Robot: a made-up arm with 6 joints.
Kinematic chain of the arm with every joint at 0, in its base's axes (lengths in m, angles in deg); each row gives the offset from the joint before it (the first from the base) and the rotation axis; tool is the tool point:
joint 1: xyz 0 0 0.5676 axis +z
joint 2: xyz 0 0 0 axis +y
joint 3: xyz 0 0 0.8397 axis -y
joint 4: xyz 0 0 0 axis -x
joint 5: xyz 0.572 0 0 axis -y
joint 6: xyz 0 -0.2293 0 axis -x
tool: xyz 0 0 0
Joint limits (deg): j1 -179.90..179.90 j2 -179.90..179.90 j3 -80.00..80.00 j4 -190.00..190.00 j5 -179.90..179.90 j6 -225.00..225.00
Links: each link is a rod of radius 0.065 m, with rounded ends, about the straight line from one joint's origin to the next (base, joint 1, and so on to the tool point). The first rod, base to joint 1, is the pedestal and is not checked.
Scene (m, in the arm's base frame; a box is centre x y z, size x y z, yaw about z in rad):
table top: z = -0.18
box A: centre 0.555 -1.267 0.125 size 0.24 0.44 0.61 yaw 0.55
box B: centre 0.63 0.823 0 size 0.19 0.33 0.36 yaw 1.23
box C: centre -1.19 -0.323 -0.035 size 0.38 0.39 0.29 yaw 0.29
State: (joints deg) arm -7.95 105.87 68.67 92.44 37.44 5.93
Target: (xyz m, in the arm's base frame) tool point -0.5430 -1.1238 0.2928
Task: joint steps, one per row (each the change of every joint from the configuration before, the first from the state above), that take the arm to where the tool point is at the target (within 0.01 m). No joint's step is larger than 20 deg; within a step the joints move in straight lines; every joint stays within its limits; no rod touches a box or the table.
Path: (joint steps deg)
1: 3.52 -16.89 -4.67 -7.04 13.24 -4.59
2: 3.52 -16.89 -4.68 -7.05 13.23 -4.59
3: 3.52 -16.89 -4.67 -7.04 13.24 -4.58
4: 3.52 -16.89 -4.68 -7.05 13.24 -4.59
5: 3.51 -16.88 -4.67 -7.04 13.23 -4.59
6: 3.52 -16.89 -4.67 -7.04 13.24 -4.59
7: -17.75 10.60 -3.99 1.93 -11.35 3.93
8: -17.76 10.59 -3.98 1.93 -11.34 3.94
9: -17.75 10.60 -3.99 1.94 -11.35 3.93
10: -17.76 10.60 -3.99 1.93 -11.34 3.93
11: -17.75 10.60 -3.98 1.93 -11.35 3.93
12: -17.76 10.60 -3.99 1.93 -11.34 3.94
13: -17.75 10.60 -3.98 1.94 -11.35 3.93

